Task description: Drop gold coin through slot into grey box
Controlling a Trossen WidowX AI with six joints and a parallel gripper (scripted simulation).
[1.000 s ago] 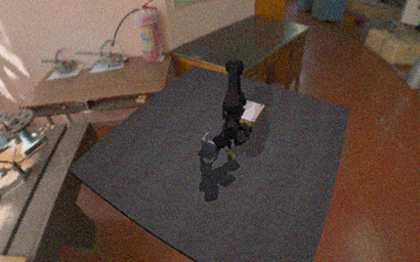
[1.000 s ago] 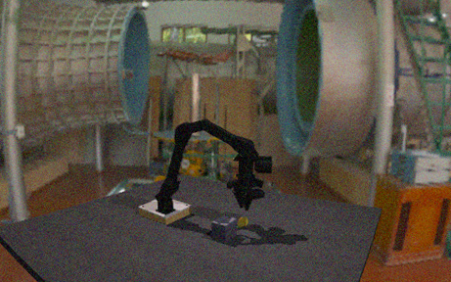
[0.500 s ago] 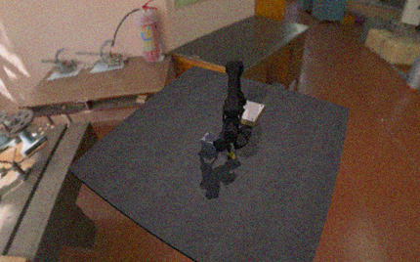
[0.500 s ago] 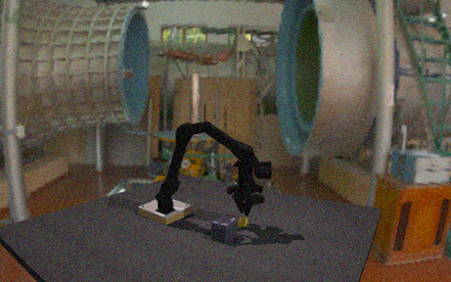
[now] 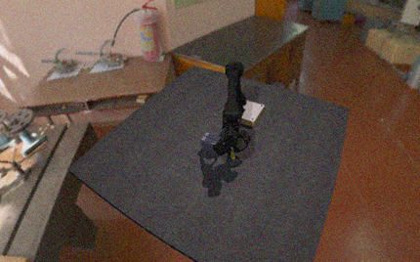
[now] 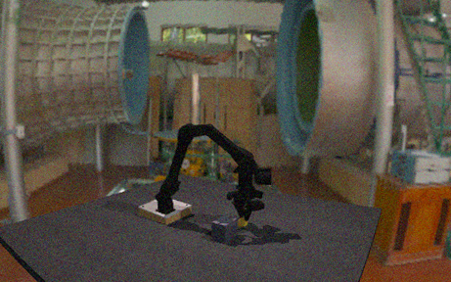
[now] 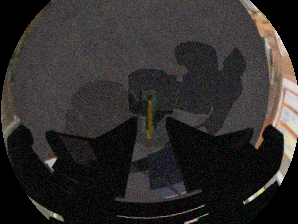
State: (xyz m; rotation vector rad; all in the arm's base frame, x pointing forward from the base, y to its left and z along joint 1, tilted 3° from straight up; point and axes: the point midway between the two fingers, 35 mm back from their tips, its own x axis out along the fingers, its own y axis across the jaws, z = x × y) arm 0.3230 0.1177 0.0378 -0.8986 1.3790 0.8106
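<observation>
Now: the thin gold coin 10 mm below my gripper tip.
</observation>
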